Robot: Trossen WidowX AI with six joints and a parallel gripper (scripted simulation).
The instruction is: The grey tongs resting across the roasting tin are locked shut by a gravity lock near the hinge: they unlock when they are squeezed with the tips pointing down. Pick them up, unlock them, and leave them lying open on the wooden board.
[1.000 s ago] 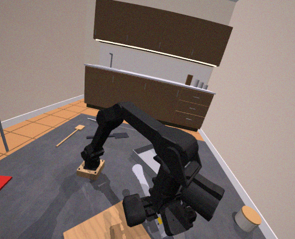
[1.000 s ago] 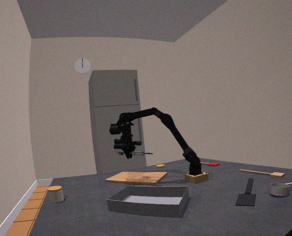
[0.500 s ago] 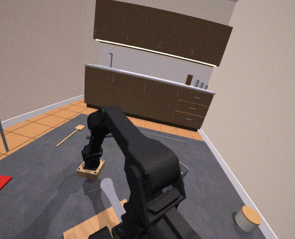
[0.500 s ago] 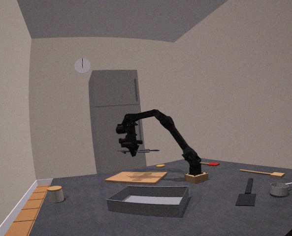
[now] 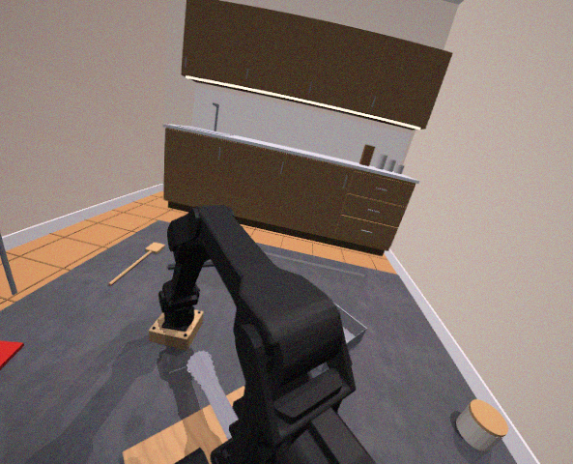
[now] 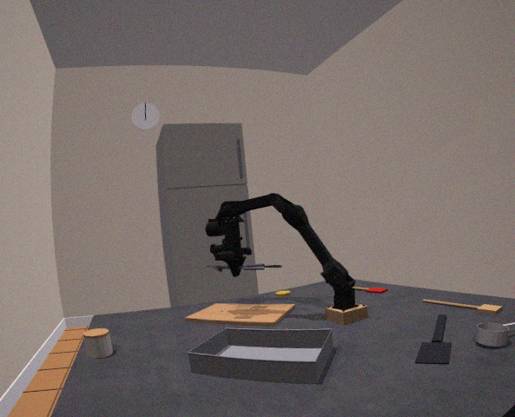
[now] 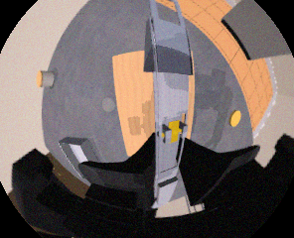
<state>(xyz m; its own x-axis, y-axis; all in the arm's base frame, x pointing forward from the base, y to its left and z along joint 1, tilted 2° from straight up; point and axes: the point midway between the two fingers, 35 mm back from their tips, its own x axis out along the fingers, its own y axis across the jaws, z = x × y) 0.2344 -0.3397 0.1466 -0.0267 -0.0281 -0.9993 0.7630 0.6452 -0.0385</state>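
Now: the yellow lock piece 20 mm ahead of my gripper tip, 20 mm to the right of it and 40 mm above it. Round my gripper tip: roasting tin: 140 mm ahead, 470 mm to the left, 130 mm below; then yellow disc: 300 mm behind, 190 mm to the right, 150 mm below; then wooden board: 150 mm below.
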